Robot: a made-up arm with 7 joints. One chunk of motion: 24 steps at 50 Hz.
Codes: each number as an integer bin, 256 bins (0 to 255) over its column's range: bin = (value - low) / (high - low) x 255, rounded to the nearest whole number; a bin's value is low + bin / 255 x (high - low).
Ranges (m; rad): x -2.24..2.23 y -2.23..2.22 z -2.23..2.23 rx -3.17..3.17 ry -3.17..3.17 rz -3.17..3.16
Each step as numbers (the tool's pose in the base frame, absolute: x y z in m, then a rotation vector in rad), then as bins.
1 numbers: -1.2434 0.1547 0.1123 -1.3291 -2.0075 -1.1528
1 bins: 57 137 134 74 47 81
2 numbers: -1.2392 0.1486 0.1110 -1.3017 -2.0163 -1.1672
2 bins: 57 136 134 75 46 81
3 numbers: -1.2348 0.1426 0.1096 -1.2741 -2.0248 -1.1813
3 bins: 57 136 134 76 46 80
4 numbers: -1.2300 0.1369 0.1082 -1.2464 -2.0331 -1.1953
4 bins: 58 136 134 77 46 80
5 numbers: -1.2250 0.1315 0.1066 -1.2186 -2.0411 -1.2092
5 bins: 58 135 134 78 45 79
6 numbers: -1.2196 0.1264 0.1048 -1.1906 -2.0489 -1.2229
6 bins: 58 135 133 80 45 78
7 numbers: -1.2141 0.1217 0.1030 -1.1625 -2.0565 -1.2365
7 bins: 59 135 133 81 45 78
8 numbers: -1.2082 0.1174 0.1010 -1.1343 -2.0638 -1.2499
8 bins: 59 135 133 82 44 77
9 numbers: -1.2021 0.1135 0.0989 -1.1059 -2.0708 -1.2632
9 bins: 59 134 133 83 44 77
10 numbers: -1.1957 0.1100 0.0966 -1.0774 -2.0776 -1.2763
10 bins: 60 134 133 84 44 76
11 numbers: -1.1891 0.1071 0.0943 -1.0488 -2.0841 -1.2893
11 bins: 60 134 133 85 44 76
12 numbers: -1.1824 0.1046 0.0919 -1.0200 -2.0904 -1.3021
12 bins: 60 134 133 86 43 75
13 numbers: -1.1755 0.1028 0.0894 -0.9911 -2.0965 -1.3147
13 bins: 61 134 133 88 43 75
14 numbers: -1.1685 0.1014 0.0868 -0.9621 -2.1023 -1.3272
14 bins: 61 134 132 89 43 74
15 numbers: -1.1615 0.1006 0.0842 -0.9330 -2.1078 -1.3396
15 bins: 62 134 132 90 43 74
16 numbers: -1.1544 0.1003 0.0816 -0.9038 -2.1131 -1.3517
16 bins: 62 134 132 91 43 73
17 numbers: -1.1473 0.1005 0.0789 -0.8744 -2.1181 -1.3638
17 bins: 62 134 132 92 42 73
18 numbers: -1.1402 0.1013 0.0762 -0.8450 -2.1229 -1.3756
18 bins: 63 134 132 94 42 72
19 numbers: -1.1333 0.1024 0.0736 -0.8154 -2.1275 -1.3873
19 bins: 63 134 132 95 42 72
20 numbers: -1.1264 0.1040 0.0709 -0.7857 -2.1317 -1.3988
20 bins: 64 134 132 96 42 71
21 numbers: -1.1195 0.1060 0.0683 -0.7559 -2.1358 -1.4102
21 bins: 64 134 131 97 42 71
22 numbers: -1.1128 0.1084 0.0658 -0.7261 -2.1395 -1.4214
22 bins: 64 134 131 98 41 70
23 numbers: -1.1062 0.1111 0.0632 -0.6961 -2.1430 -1.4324
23 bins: 65 134 131 100 41 70
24 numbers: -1.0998 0.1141 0.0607 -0.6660 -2.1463 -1.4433
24 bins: 65 134 131 101 41 70
